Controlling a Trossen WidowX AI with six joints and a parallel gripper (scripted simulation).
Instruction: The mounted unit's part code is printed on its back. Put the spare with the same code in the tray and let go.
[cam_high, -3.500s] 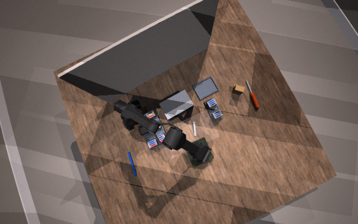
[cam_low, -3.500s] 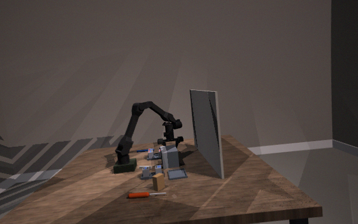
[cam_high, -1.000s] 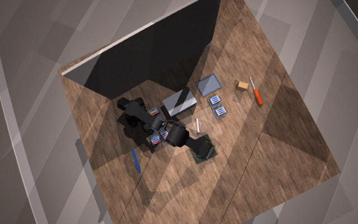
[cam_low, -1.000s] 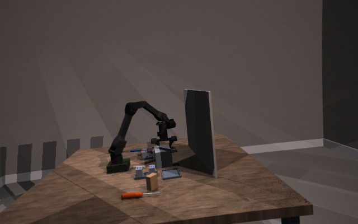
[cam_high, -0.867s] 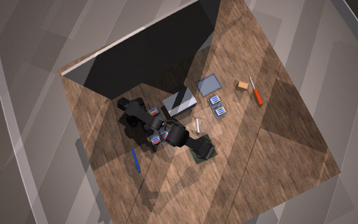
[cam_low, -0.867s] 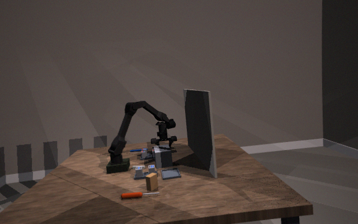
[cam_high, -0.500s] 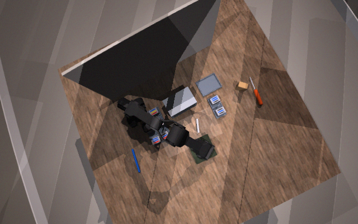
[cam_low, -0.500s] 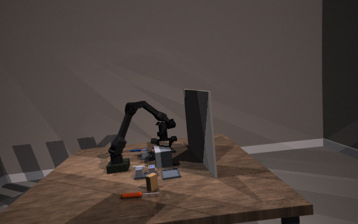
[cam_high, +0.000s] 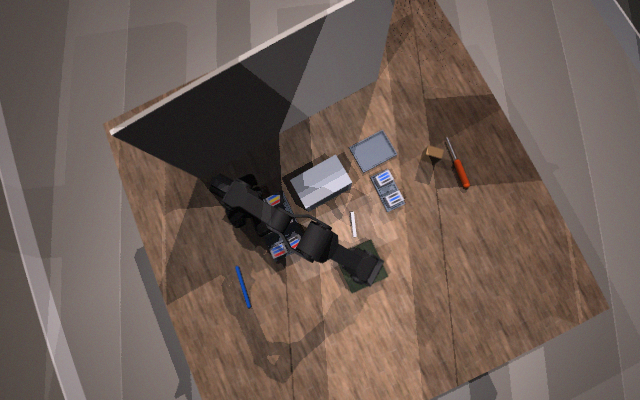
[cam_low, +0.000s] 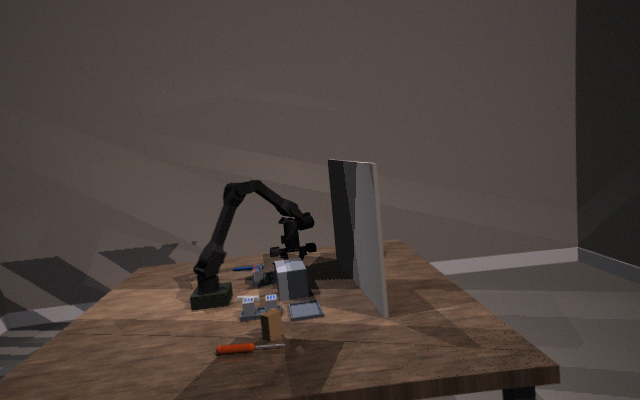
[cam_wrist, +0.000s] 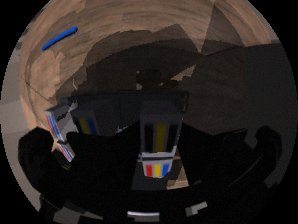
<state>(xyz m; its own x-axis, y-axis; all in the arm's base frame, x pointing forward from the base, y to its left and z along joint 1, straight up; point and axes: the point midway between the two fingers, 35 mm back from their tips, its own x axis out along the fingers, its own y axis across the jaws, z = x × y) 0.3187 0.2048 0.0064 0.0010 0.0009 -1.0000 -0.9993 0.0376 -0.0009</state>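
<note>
Right now my gripper tip is 41 cm to the left of the grey tray and 1 cm above it. Round my gripper tip: grey mounted unit 3 cm behind, 20 cm to the right, 3 cm above; then blue pen 20 cm behind, 17 cm to the left, 1 cm below; then upright grey board 21 cm ahead, 20 cm to the right, 21 cm above.
</note>
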